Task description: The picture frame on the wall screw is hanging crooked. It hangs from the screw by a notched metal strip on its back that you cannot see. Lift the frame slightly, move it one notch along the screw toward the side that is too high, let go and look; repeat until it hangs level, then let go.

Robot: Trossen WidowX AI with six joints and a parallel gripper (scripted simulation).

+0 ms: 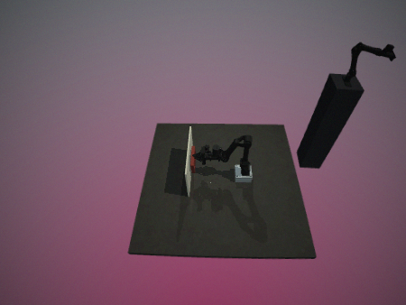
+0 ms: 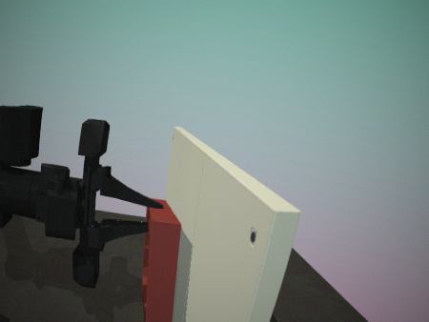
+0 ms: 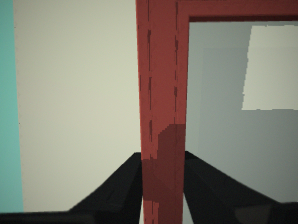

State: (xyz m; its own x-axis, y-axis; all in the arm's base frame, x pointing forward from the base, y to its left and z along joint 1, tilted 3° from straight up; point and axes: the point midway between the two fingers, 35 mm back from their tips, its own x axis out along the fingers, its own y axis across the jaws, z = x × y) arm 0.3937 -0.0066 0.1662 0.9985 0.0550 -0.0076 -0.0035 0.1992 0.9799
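My gripper tip is now 1 cm short of the picture frame, 1 cm to the left of it and 5 cm above it. The rest, counted from my gripper tip: cream wall panel 2 cm ahead, 1 cm to the right, 7 cm below.
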